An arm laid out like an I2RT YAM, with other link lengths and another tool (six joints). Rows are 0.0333 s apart.
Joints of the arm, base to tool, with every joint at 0 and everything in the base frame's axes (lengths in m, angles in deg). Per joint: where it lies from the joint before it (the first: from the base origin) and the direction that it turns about. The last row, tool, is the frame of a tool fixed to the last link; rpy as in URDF.
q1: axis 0 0 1 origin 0 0 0.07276
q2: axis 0 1 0 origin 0.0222 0.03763 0.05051
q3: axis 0 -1 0 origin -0.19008 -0.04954 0
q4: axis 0 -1 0 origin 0.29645 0.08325 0.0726
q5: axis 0 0 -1 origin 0.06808 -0.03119 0.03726
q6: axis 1 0 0 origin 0.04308 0 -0.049
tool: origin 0.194 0.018 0.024 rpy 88.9 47.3 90
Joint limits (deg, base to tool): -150..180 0..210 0..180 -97..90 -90..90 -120..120
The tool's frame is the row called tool.
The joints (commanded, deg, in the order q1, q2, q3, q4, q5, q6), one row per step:
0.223, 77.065, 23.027, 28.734, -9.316, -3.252
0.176, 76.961, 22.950, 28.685, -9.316, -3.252
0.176, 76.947, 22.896, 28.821, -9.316, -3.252
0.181, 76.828, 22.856, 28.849, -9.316, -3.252
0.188, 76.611, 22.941, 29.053, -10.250, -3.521
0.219, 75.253, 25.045, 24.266, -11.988, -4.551
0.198, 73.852, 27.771, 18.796, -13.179, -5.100
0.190, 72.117, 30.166, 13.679, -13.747, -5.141
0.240, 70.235, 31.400, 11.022, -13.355, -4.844
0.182, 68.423, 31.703, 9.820, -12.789, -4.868
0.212, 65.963, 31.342, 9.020, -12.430, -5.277
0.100, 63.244, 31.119, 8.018, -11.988, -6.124
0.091, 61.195, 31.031, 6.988, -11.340, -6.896
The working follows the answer.
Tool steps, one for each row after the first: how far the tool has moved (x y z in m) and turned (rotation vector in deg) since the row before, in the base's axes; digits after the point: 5 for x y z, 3 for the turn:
-0.00021, -0.00040, -0.00007, 0.000, 0.022, -0.047
0.00001, 0.00000, 0.00029, 0.000, -0.096, 0.000
0.00010, 0.00004, 0.00075, 0.000, -0.107, 0.005
0.00040, 0.00392, 0.00383, 0.154, -0.551, 0.966
0.00224, 0.00761, 0.00764, -0.176, 1.126, 2.034
0.00363, 0.00476, 0.01112, 0.050, 1.224, 1.284
0.00272, 0.00219, 0.01308, 0.226, 0.978, 0.513
0.00299, -0.00121, 0.01478, 0.072, -0.389, -0.432
0.00173, -0.00273, 0.01208, -0.277, -0.919, -0.550
-0.00036, -0.00101, 0.01300, -0.512, -1.390, -0.115
-0.00017, -0.00241, 0.01529, -0.932, -1.676, -0.165
-0.00055, -0.00237, 0.01073, -0.951, -1.089, -0.299

Tool pose at each row, in the base's axes (x y z in m, rotation vector in deg; rounded; the steps above come from the unrounded poses):
0.48713, 0.09950, -0.00642, 33.133, 112.545, 35.388
0.48693, 0.09910, -0.00649, 33.187, 112.546, 35.355
0.48694, 0.09910, -0.00621, 33.147, 112.457, 35.372
0.48704, 0.09914, -0.00546, 33.099, 112.358, 35.395
0.48743, 0.10307, -0.00163, 32.051, 112.192, 36.249
0.48967, 0.11068, 0.00601, 30.470, 114.072, 37.153
0.49330, 0.11544, 0.01713, 29.770, 115.696, 37.812
0.49602, 0.11764, 0.03021, 29.816, 116.754, 38.222
0.49901, 0.11643, 0.04499, 30.116, 116.207, 38.093
0.50074, 0.11370, 0.05707, 30.098, 115.201, 37.602
0.50039, 0.11269, 0.07007, 29.319, 113.974, 37.199
0.50022, 0.11028, 0.08536, 28.221, 112.554, 36.376
0.49966, 0.10791, 0.09609, 27.483, 111.638, 35.374

